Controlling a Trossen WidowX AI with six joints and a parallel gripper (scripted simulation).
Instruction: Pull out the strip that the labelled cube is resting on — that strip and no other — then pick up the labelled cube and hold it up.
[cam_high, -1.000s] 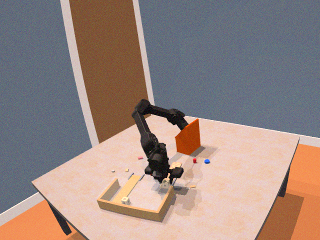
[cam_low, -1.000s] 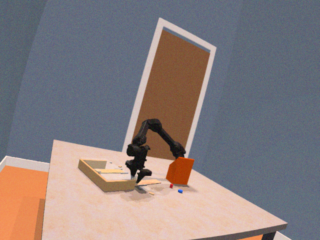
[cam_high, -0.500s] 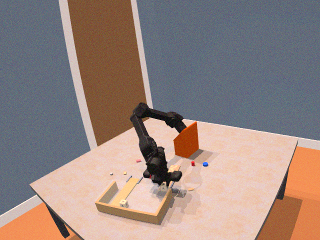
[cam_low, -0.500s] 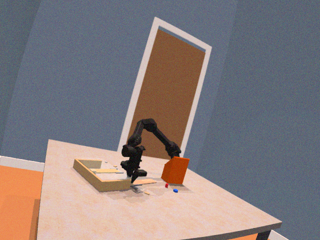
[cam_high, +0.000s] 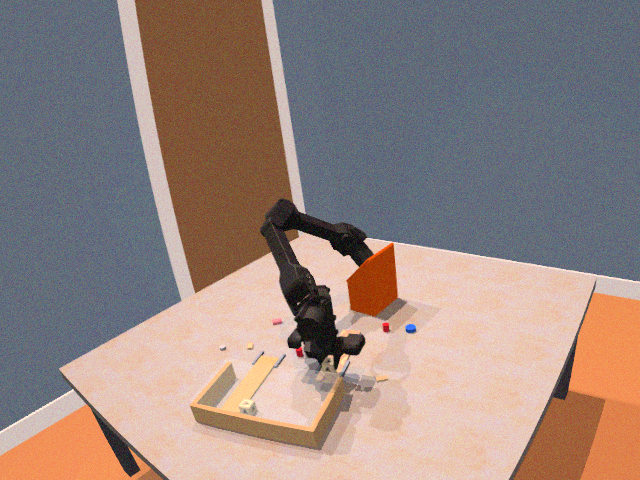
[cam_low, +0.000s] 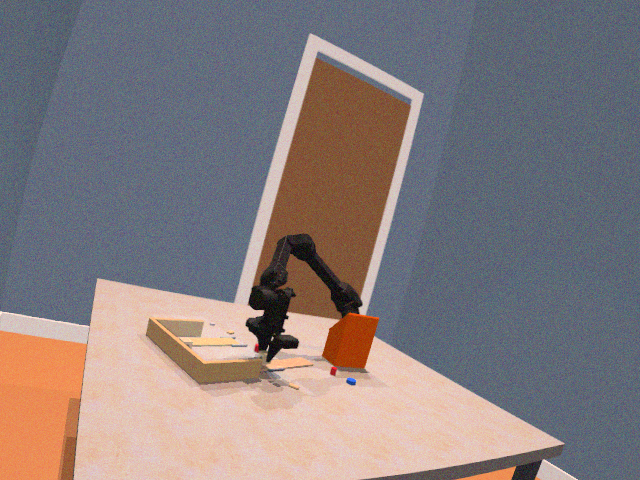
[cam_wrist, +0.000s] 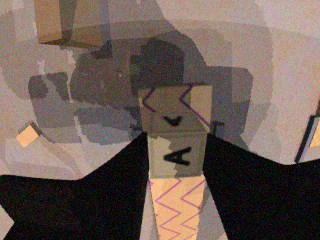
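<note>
Right now my gripper tip is 90 mm past the strip, 30 mm to the left of it and 20 mm above it. Also, from my gripper tip: pink piece: 160 mm behind, 310 mm to the right, 20 mm below; blue disc: 270 mm behind, 100 mm to the left, 20 mm below.
</note>
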